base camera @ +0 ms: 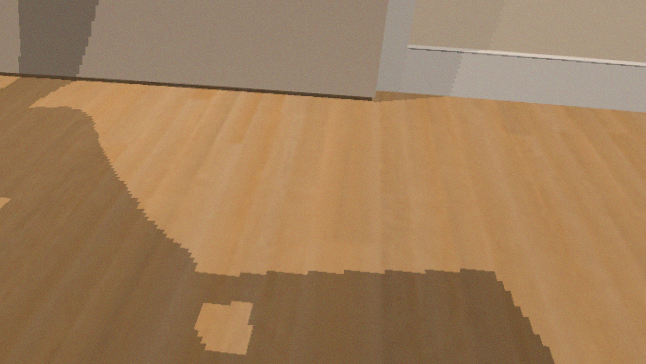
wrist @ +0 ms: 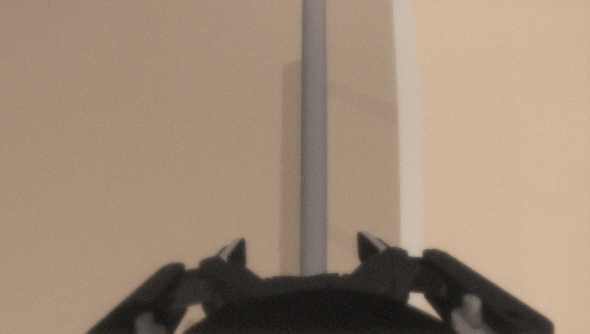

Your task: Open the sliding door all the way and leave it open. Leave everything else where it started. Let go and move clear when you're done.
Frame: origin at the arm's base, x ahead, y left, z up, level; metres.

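Seen in the pictures: gripper, between the fingertips: (wrist: 301,247).
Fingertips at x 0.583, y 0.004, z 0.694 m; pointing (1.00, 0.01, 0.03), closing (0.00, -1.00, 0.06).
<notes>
A point is followed by its place in that frame.
The sliding door (base camera: 240,45) {x 0.698, y 0.122, z -0.305 m} (wrist: 150,125) {x 0.710, y 0.225, z 0.823 m} is a flat grey-brown panel. Its lower part and right-hand bottom corner show at the upper left of the base view. A vertical grey bar handle (wrist: 314,140) {x 0.609, y -0.007, z 0.782 m} stands out from the door near its right edge in the wrist view and casts a shadow on the panel. My gripper (wrist: 301,247) {x 0.583, y 0.004, z 0.694 m} is open, its fingertips apart on either side of the handle's line. The handle's lower end is hidden behind the gripper body. Whether the bar lies in depth between the fingertips is hard to tell.
A white trim strip (wrist: 411,130) {x 0.704, y -0.155, z 0.817 m} runs upright to the right of the door edge, with a beige wall (wrist: 505,150) {x 0.699, y -0.294, z 0.790 m} (base camera: 575,30) {x 0.680, y -0.440, z -0.263 m} beyond. A pale baseboard (base camera: 540,80) {x 0.670, y -0.414, z -0.350 m} runs along the wall's foot. The wooden floor (base camera: 325,190) {x 0.440, y -0.019, z -0.396 m} carries the robot's shadow.
</notes>
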